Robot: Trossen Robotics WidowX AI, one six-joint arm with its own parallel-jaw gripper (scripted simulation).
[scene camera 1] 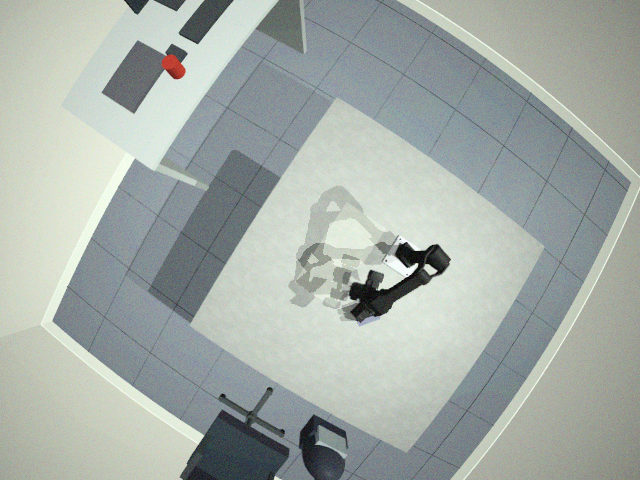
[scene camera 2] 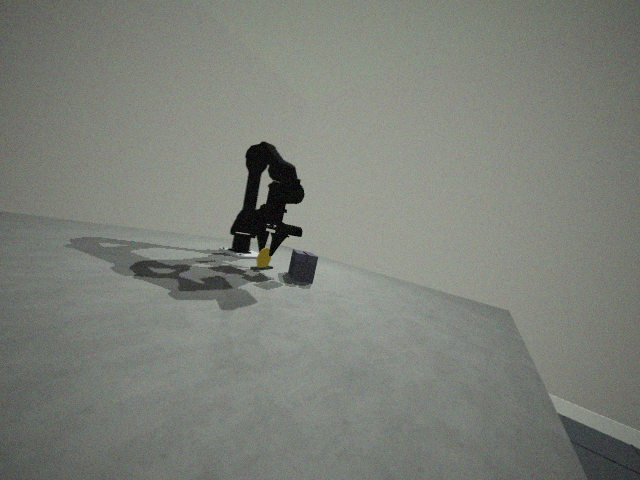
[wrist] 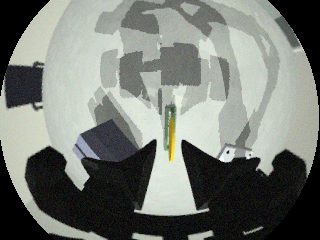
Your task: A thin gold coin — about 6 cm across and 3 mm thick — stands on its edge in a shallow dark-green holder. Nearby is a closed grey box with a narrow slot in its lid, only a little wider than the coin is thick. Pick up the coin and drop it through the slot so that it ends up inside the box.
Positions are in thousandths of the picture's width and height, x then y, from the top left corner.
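Note:
What I can see here is my gripper (scene camera 2: 415, 530), and the wrist view shows the gripper (wrist: 530, 594) too.

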